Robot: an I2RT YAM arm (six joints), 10 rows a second.
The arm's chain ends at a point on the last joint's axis. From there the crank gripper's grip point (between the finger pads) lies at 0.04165 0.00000 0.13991 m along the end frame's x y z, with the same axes.
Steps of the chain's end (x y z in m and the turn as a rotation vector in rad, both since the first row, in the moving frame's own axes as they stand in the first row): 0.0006, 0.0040, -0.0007, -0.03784, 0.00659, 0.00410; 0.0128, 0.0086, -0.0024, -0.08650, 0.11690, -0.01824; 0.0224, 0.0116, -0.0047, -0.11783, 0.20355, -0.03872; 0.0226, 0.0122, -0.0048, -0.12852, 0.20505, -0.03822; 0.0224, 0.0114, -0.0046, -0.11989, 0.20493, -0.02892; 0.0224, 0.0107, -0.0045, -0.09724, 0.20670, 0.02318; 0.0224, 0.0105, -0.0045, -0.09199, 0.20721, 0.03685
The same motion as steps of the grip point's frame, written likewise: 0.0015, 0.0095, -0.0011, -0.03784, 0.00659, 0.00410; 0.0289, 0.0195, -0.0087, -0.08650, 0.11690, -0.01824; 0.0500, 0.0253, -0.0169, -0.11783, 0.20355, -0.03872; 0.0504, 0.0273, -0.0172, -0.12852, 0.20505, -0.03822; 0.0502, 0.0259, -0.0169, -0.11989, 0.20493, -0.02892; 0.0500, 0.0251, -0.0167, -0.09724, 0.20670, 0.02318; 0.0500, 0.0249, -0.0167, -0.09199, 0.20721, 0.03685
